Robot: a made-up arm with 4 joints.
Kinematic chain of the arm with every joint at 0, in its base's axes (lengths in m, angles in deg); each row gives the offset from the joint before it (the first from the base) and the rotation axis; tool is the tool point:
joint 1: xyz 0 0 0.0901 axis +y
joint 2: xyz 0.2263 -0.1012 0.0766 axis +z
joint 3: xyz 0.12 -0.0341 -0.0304 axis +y
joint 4: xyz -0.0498 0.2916 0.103 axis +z
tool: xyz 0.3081 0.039 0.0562
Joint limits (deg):
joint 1: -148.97..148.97
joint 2: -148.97..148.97
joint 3: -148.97..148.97
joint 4: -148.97..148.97
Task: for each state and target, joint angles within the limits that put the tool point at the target. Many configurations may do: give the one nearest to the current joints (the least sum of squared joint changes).
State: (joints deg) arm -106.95 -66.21 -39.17 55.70
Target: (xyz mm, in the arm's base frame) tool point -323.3 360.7 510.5
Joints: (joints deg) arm -104.11 -26.23 -61.04 53.87
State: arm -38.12 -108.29 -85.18 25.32
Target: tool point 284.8 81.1 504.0
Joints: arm -29.79 -78.35 -114.44 -7.01
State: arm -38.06 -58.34 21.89 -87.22
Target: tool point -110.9 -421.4 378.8
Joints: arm -83.20 -86.50 19.19 -54.97
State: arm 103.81 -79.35 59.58 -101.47
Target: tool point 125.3 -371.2 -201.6
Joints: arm 100.49 -72.41 85.17 -109.74
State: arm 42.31 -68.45 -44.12 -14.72
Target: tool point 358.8 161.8 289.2
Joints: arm 16.51 -25.98 -94.75 -6.16
